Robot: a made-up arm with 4 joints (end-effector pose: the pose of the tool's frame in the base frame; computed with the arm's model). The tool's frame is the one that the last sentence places. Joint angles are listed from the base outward.
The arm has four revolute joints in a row. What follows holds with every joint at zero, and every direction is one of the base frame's.
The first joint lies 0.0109 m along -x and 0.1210 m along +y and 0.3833 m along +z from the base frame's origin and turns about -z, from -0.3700 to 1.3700 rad.
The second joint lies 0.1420 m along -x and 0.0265 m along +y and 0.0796 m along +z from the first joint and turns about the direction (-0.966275, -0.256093, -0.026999), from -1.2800 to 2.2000 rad.
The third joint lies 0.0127 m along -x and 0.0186 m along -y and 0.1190 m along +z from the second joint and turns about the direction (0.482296, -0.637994, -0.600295), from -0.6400 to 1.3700 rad.
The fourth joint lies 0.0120 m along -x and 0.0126 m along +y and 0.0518 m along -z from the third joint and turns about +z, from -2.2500 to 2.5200 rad.
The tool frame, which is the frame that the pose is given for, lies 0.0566 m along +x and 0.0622 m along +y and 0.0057 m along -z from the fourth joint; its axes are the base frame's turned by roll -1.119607, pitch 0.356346 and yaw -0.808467 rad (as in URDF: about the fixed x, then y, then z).
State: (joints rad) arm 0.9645 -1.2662 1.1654 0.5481
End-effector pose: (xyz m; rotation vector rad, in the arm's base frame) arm -0.0933 0.1007 0.5404 1.1924 0.4634 -1.4083
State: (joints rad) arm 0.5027 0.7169 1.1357 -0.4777
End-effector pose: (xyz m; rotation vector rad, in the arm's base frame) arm -0.0387 0.2470 0.5984 0.0292 0.1044 -1.9348
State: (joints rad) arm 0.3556 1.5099 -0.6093 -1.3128
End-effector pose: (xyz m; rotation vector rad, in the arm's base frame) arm -0.1095 0.2367 0.5173 1.5992 0.1380 2.6735
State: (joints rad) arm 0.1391 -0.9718 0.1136 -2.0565
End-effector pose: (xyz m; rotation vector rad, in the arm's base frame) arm -0.1516 0.0708 0.4290 0.4997 2.6670 -1.4719
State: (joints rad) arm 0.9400 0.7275 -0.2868 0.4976
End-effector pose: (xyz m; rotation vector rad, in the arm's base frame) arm -0.0278 0.3267 0.4524 -1.5424 1.3330 -0.8123
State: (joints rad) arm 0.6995 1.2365 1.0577 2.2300
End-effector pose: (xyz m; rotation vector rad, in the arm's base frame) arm -0.0715 0.3012 0.4079 -2.5148 -0.0119 0.3846
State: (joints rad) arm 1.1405 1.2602 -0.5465 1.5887
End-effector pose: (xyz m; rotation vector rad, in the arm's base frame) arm -0.0466 0.4063 0.4510 -1.4503 1.8343 0.5802
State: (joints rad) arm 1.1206 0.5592 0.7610 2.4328
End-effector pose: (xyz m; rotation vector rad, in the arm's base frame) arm -0.0243 0.3383 0.4648 -1.8685 0.2779 0.2400
